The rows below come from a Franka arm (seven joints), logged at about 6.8 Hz.
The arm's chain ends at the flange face. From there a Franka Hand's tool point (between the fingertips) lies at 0.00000 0.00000 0.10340 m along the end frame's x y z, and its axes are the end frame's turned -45 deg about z.
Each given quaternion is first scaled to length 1.
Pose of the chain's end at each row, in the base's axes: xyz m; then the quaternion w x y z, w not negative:
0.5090 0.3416 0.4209 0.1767 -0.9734 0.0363 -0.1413
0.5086 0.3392 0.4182 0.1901 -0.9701 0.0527 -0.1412
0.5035 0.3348 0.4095 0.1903 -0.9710 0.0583 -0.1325
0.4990 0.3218 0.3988 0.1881 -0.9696 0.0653 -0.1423
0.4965 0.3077 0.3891 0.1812 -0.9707 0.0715 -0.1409
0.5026 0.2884 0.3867 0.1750 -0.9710 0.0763 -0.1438
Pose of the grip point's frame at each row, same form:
0.5388 0.3761 0.3281 0.1092 -0.9132 -0.3390 -0.1982
0.5390 0.3758 0.3264 0.1216 -0.9164 -0.3226 -0.2032
0.5324 0.3714 0.3172 0.1251 -0.9194 -0.3177 -0.1952
0.5301 0.3576 0.3069 0.1193 -0.9208 -0.3107 -0.2034
0.5275 0.3420 0.2966 0.1135 -0.9241 -0.3054 -0.1995
0.5342 0.3213 0.2939 0.1067 -0.9263 -0.3011 -0.1998

